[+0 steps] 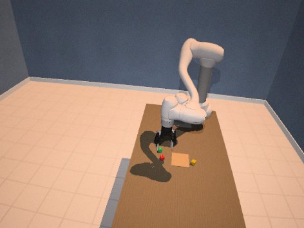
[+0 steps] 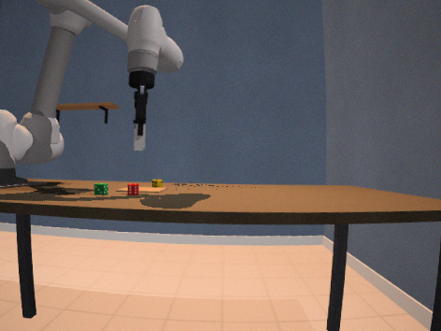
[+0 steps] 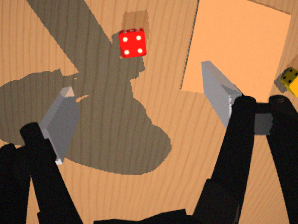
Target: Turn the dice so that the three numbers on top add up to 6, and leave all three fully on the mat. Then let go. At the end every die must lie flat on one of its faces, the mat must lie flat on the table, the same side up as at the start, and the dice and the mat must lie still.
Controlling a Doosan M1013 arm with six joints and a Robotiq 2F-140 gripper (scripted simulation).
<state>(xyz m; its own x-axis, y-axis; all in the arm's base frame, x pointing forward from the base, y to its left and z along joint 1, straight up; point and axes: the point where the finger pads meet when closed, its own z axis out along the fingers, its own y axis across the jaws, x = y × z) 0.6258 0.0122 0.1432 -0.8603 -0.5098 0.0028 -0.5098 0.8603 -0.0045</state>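
The red die is 10 mm behind my hand, 10 mm to the right of it and 140 mm below it. From my hand the other things lie so: yellow die 50 mm behind, 240 mm to the left, 140 mm below; tan mat 50 mm behind, 130 mm to the left, 150 mm below; green die 90 mm behind, 50 mm to the right, 140 mm below.
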